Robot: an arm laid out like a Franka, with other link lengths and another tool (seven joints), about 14 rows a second.
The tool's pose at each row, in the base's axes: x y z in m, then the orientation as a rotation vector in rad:
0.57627 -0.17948 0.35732 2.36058 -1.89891 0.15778
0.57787 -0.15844 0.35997 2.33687 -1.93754 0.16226
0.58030 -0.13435 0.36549 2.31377 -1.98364 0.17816
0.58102 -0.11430 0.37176 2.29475 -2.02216 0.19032
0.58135 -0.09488 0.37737 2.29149 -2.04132 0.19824
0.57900 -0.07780 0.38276 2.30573 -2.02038 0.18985
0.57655 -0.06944 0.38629 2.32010 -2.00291 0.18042
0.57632 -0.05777 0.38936 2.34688 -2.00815 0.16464
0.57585 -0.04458 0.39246 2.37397 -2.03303 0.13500
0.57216 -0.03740 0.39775 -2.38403 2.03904 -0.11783
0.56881 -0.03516 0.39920 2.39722 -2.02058 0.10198
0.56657 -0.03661 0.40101 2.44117 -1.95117 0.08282
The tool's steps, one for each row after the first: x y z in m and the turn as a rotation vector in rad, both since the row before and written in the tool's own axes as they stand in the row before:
-0.01958 -0.00599 -0.00573 0.00441 -0.00208 0.02993
-0.02216 -0.00678 -0.00893 0.01385 -0.00070 0.03398
-0.01858 -0.00384 -0.00904 0.01169 -0.00172 0.02808
-0.01822 -0.00294 -0.00825 0.01039 -0.00341 0.01157
-0.01631 0.00013 -0.00776 -0.00515 -0.00180 -0.01671
-0.00803 0.00121 -0.00473 -0.00388 -0.00402 -0.01497
-0.01106 -0.00156 -0.00457 0.01060 -0.02337 -0.00778
-0.01268 -0.00170 -0.00450 0.01363 -0.03824 0.00221
-0.00725 0.00228 -0.00595 0.00445 -0.01861 -0.00067
-0.00264 0.00288 -0.00175 -0.01148 -0.00343 -0.01465
0.00115 0.00238 -0.00184 -0.01450 -0.00334 -0.05243

